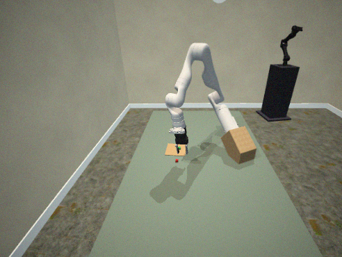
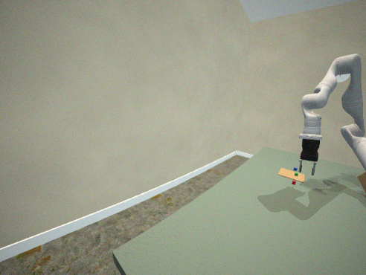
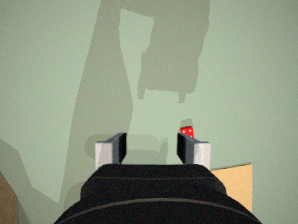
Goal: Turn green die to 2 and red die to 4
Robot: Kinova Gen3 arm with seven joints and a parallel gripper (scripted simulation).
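The red die lies 9 cm below my hand, 3 cm ahead of it and 2 cm to the right of it. The rest, counted from my hand: tan mat (15 cm to the right, 9 cm below, 2 cm ahead); blue die (26 cm to the right, 9 cm below, 2 cm behind); green die (15 cm to the right, 8 cm below).
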